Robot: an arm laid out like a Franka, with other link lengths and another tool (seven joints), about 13 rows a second.
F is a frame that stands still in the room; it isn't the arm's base.
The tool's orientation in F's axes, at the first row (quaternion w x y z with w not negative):
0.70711 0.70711 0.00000 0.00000
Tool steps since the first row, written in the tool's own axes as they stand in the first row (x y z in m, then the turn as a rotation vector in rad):
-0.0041 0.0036 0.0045 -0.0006 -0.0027 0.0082
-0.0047 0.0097 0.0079 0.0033 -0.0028 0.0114
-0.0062 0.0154 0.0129 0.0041 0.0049 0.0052
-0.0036 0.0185 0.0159 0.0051 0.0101 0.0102
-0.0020 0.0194 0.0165 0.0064 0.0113 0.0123
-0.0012 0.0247 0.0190 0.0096 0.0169 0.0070
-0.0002 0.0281 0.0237 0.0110 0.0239 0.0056
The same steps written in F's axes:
-0.0041 -0.0045 0.0036 -0.0006 -0.0082 -0.0027
-0.0047 -0.0079 0.0097 0.0033 -0.0114 -0.0028
-0.0062 -0.0129 0.0154 0.0041 -0.0052 0.0049
-0.0036 -0.0159 0.0185 0.0051 -0.0102 0.0101
-0.0020 -0.0165 0.0194 0.0064 -0.0123 0.0113
-0.0012 -0.0190 0.0247 0.0096 -0.0070 0.0169
-0.0002 -0.0237 0.0281 0.0110 -0.0056 0.0239

